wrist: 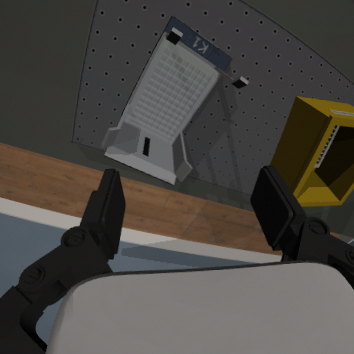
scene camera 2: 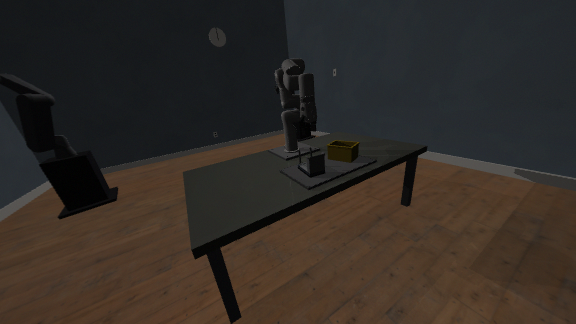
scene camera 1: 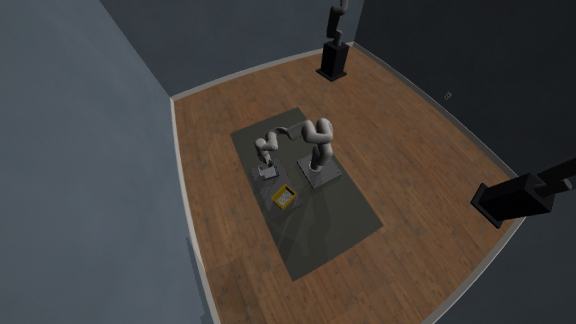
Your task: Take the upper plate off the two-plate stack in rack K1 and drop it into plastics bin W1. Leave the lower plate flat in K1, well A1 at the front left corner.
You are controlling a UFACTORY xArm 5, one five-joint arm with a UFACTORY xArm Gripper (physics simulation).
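Where they show: gripper, between the fingertips: (wrist: 189,184) (scene camera 2: 309,133) (scene camera 1: 266,163); arm's base, origin of its link: (scene camera 2: 292,150) (scene camera 1: 315,166).
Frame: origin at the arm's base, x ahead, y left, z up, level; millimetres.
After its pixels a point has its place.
Note:
Rack K1 (wrist: 212,54) @(x 329, y -154, z 17 mm) (scene camera 2: 315,164) @(x 458, y -231, z 64 mm) has a blue label strip, two thin posts and pale guide walls. One white gridded plate (wrist: 172,92) @(x 387, y -197, z 34 mm) (scene camera 1: 270,173) @(x 386, y -179, z 32 mm) lies flat in it; no second plate shows on top. Its well lettering is too small to read, so corner A1 cannot be told. The yellow bin (wrist: 289,142) @(x 423, y 22, z 27 mm) (scene camera 2: 343,152) @(x 458, y 29, z 57 mm) (scene camera 1: 277,203) @(x 496, y 102, z 94 mm) stands beside the rack. A white gridded plate (scene camera 1: 285,199) @(x 415, y 92, z 9 mm) lies inside it, and a sliver of that plate shows in the wrist view (wrist: 328,146) @(x 414, y 122, z 16 mm). My gripper (wrist: 189,184) @(x 390, y -192, z 220 mm) (scene camera 1: 268,161) @(x 390, y -192, z 220 mm) (scene camera 2: 312,128) @(x 390, y -192, z 220 mm) is open and empty, above the rack area.
Rack and bin stand on a grey perforated board (wrist: 115,60) @(x 368, y -283, z -5 mm) (scene camera 2: 307,183) @(x 481, y -325, z -5 mm) on the dark table (scene camera 2: 235,195) @(x 266, y -626, z -18 mm) (scene camera 1: 345,220) @(x 119, y 539, z -18 mm). The arm's base plate (scene camera 1: 327,179) @(x -2, y 171, z 0 mm) is bolted beside the board. Two other arms on black pedestals (scene camera 1: 334,60) (scene camera 1: 517,200) stand away from the table.

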